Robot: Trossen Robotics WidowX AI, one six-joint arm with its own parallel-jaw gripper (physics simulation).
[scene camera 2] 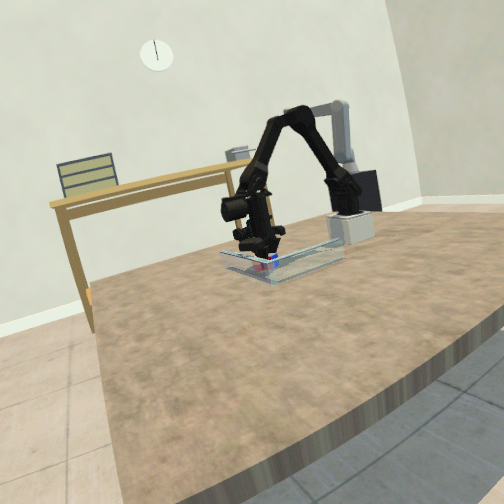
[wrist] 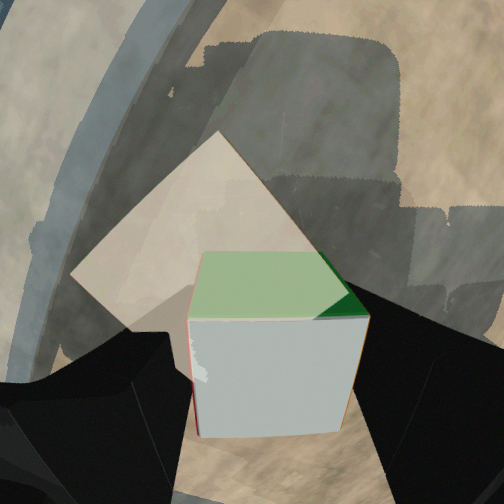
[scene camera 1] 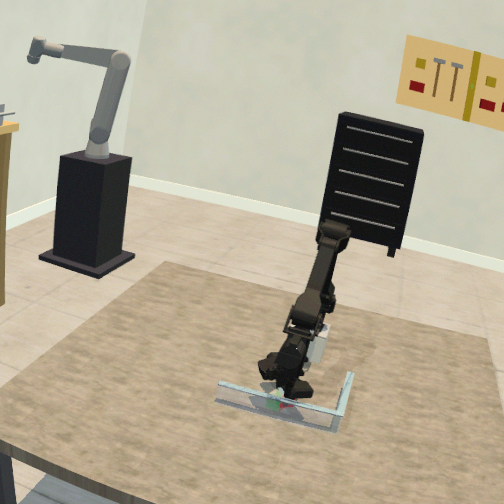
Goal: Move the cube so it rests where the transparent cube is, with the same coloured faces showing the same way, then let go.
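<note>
The cube (wrist: 272, 345) fills the middle of the wrist view, with a green face up and a pale grey-white face toward the camera, and thin red edges. My gripper (wrist: 275, 400) is shut on the cube, one black finger on each side. In scene camera 1 the gripper (scene camera 1: 283, 392) holds the cube (scene camera 1: 277, 403) low over the grey L-shaped frame (scene camera 1: 300, 405). In scene camera 2 the cube (scene camera 2: 270, 257) shows red and blue below the gripper (scene camera 2: 262, 245). A pale transparent square patch (wrist: 195, 235) lies rotated beside and behind the cube.
The arm's grey base block (scene camera 2: 352, 228) stands at the table's far side. A second arm on a black pedestal (scene camera 1: 88, 208) and a black slatted rack (scene camera 1: 373, 182) stand off the table. A wooden bench (scene camera 2: 150, 195) is behind.
</note>
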